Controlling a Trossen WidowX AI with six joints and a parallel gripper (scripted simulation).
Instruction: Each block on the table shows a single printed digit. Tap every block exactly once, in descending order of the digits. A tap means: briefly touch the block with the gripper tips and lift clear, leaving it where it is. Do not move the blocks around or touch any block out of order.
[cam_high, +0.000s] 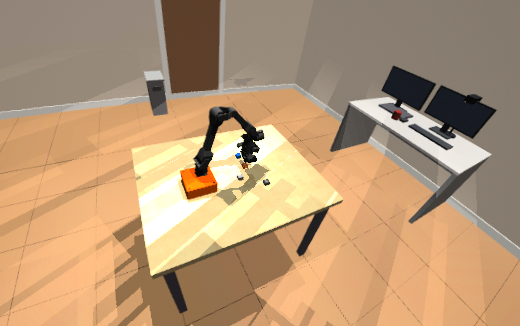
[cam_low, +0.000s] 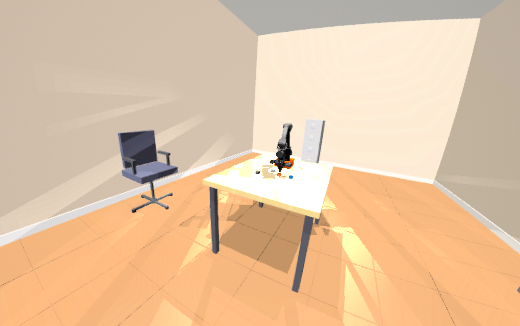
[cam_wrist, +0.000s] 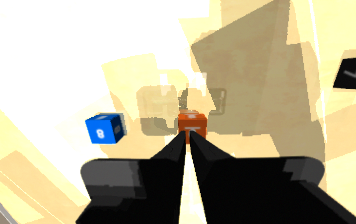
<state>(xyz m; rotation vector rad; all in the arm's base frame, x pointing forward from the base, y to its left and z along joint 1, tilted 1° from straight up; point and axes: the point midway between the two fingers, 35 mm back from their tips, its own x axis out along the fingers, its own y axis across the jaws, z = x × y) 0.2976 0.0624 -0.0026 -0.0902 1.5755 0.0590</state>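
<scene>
Now: gripper tip 1 cm to the left of the orange block and 2 cm above it. Round my gripper tip: grey block 7 cm behind, 10 cm to the right, 2 cm below; then black block 7 cm ahead, 19 cm to the right, 2 cm below; then blue block 1 cm behind, 10 cm to the left, 2 cm below.
</scene>
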